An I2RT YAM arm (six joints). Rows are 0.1 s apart.
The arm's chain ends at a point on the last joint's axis. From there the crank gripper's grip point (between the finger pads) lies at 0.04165 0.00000 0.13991 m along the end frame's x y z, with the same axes.
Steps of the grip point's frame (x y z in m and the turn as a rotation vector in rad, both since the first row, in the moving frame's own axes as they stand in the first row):
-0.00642 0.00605 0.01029 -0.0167 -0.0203 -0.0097
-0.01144 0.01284 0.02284 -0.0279 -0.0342 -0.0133
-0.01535 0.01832 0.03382 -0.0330 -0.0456 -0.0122
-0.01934 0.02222 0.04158 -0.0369 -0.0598 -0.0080
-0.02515 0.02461 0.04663 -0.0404 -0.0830 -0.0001
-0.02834 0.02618 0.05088 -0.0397 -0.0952 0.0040
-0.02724 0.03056 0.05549 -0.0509 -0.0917 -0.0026
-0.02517 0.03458 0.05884 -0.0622 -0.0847 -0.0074
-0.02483 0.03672 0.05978 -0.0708 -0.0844 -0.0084
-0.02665 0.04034 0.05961 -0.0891 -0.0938 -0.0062
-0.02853 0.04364 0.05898 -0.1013 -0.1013 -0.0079
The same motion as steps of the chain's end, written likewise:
-0.00358 0.00410 0.00949 -0.0167 -0.0203 -0.0097
-0.00665 0.00944 0.02154 -0.0279 -0.0342 -0.0133
-0.00896 0.01414 0.03214 -0.0330 -0.0456 -0.0122
-0.01093 0.01732 0.03943 -0.0369 -0.0598 -0.0080
-0.01341 0.01890 0.04377 -0.0404 -0.0830 -0.0001
-0.01484 0.02042 0.04767 -0.0397 -0.0952 0.0040
-0.01427 0.02345 0.05244 -0.0509 -0.0917 -0.0026
-0.01322 0.02605 0.05608 -0.0622 -0.0847 -0.0074
-0.01294 0.02701 0.05711 -0.0708 -0.0844 -0.0084
-0.01342 0.02795 0.05687 -0.0891 -0.0938 -0.0062
-0.01425 0.02957 0.05619 -0.1013 -0.1013 -0.0079

